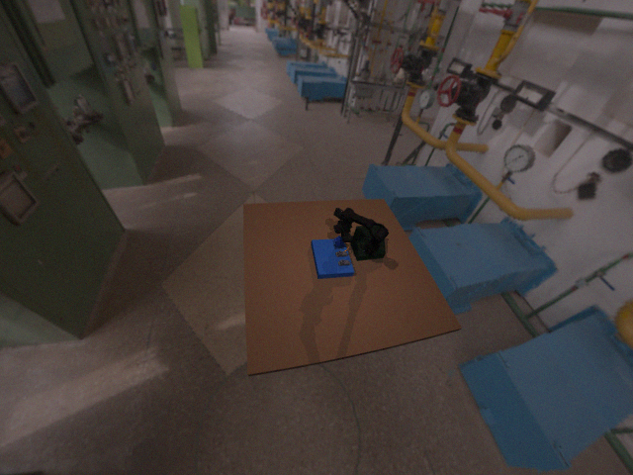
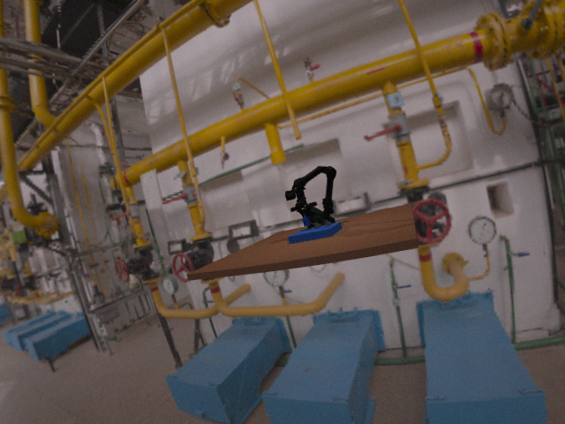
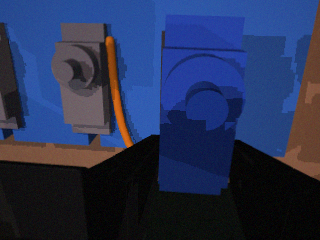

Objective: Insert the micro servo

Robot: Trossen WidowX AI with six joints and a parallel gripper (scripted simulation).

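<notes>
My gripper tip is 130 mm short of the blue robot deck, 60 mm to the right of it and 100 mm above it.
</notes>
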